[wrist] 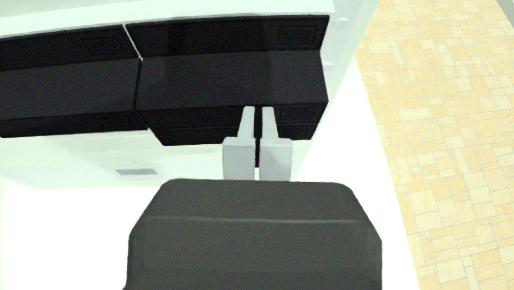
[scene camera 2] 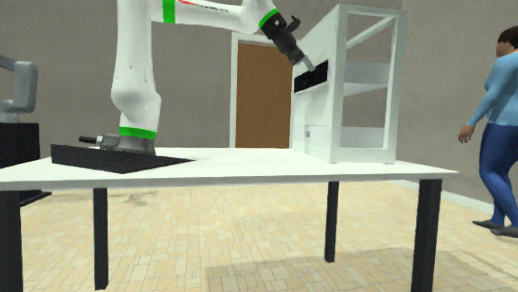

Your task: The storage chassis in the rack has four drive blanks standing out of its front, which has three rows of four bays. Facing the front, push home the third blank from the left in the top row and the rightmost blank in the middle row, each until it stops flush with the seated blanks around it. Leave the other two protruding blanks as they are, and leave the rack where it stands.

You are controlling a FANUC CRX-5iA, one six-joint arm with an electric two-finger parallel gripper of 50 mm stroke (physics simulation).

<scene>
The pictures show: my gripper and a white rack.
</scene>
